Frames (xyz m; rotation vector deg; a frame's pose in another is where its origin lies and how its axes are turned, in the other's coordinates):
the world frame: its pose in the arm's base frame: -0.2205 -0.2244 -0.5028 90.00 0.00 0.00
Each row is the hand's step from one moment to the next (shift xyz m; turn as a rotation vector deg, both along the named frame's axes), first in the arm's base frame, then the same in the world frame.
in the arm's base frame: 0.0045 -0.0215 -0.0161 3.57 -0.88 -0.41
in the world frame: 0.0045 -0.0161 0.0215 3.57 -0.41 0.88
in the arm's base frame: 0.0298 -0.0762 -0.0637 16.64 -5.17 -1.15
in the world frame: 0.0298 -0.0637 0.0762 16.64 -1.15 5.17
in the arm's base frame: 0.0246 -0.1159 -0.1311 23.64 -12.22 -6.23
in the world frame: 0.0246 -0.1311 0.1159 23.64 -6.23 12.22
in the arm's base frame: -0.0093 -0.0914 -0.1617 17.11 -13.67 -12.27
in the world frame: -0.0093 -0.1617 0.0914 17.11 -12.27 13.67
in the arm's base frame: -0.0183 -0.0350 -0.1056 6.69 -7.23 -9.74
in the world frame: -0.0183 -0.1056 0.0350 6.69 -9.74 7.23
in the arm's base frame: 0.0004 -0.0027 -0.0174 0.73 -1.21 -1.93
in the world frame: 0.0004 -0.0174 0.0027 0.73 -1.93 1.21
